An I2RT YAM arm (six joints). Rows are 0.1 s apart.
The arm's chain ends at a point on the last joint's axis. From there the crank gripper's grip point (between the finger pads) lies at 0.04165 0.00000 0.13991 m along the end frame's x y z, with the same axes.
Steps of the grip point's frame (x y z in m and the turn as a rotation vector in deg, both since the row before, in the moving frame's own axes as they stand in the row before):
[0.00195 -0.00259 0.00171 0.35 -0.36 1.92]
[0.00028 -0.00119 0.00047 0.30 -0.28 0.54]
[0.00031 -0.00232 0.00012 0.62 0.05 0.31]
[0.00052 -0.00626 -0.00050 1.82 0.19 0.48]
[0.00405 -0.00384 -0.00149 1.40 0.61 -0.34]
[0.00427 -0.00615 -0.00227 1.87 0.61 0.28]
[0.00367 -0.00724 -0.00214 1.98 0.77 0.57]
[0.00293 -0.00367 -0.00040 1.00 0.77 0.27]
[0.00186 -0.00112 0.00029 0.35 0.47 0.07]
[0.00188 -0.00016 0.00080 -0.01 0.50 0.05]
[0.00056 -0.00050 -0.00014 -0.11 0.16 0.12]
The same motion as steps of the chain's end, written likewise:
[0.00284 -0.00312 0.00145 0.35 -0.36 1.92]
[0.00096 -0.00085 0.00027 0.30 -0.28 0.54]
[0.00018 -0.00103 0.00016 0.62 0.05 0.31]
[0.00004 -0.00217 -0.00030 1.82 0.19 0.48]
[0.00257 -0.00018 -0.00099 1.40 0.61 -0.34]
[0.00277 -0.00180 -0.00175 1.87 0.61 0.28]
[0.00177 -0.00284 -0.00149 1.98 0.77 0.57]
[0.00105 -0.00143 0.00019 1.00 0.77 0.27]
[0.00071 -0.00032 0.00064 0.35 0.47 0.07]
[0.00066 -0.00022 0.00117 -0.01 0.50 0.05]
[0.00017 -0.00086 -0.00002 -0.11 0.16 0.12]

